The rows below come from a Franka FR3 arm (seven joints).
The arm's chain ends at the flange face. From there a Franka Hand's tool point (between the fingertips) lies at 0.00 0.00 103.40 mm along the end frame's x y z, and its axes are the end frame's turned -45 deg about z.
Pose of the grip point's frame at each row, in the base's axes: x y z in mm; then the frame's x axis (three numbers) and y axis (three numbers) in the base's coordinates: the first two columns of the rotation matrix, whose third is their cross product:
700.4 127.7 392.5 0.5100 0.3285 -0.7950 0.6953 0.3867 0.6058
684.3 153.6 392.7 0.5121 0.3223 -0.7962 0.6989 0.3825 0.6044
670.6 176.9 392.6 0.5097 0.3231 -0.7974 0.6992 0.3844 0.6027
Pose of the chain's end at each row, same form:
648.0 216.8 395.7 0.8523 0.5057 -0.1338 0.1310 0.0412 0.9905
632.7 243.1 395.7 0.8563 0.4984 -0.1356 0.1321 0.0426 0.9904
618.8 266.3 395.7 0.8548 0.5003 -0.1377 0.1340 0.0433 0.9900

